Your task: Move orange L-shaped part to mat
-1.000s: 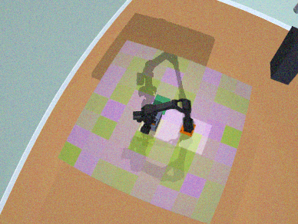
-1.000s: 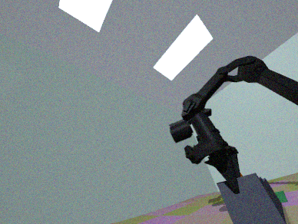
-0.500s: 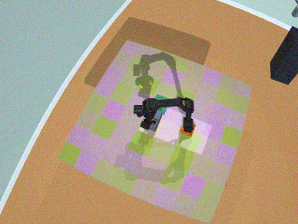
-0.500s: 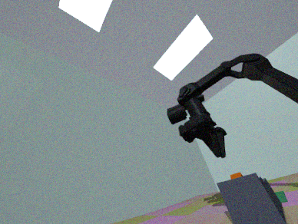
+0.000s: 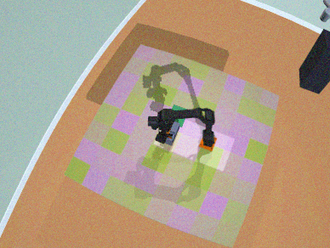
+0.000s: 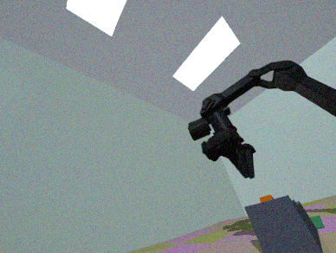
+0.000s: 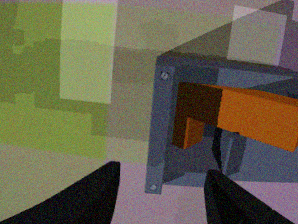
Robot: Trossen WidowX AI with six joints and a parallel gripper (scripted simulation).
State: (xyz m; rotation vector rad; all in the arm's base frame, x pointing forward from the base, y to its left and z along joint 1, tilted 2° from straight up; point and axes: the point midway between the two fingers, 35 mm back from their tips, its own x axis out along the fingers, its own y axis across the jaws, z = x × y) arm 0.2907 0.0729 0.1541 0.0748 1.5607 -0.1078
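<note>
Right now my gripper tip is 1 cm past the orange L-shaped part, 4 cm to the left of it and 10 cm above it. The rest, counted from my gripper tip: green mat 3 cm behind, 22 cm to the right, 16 cm below.
</note>
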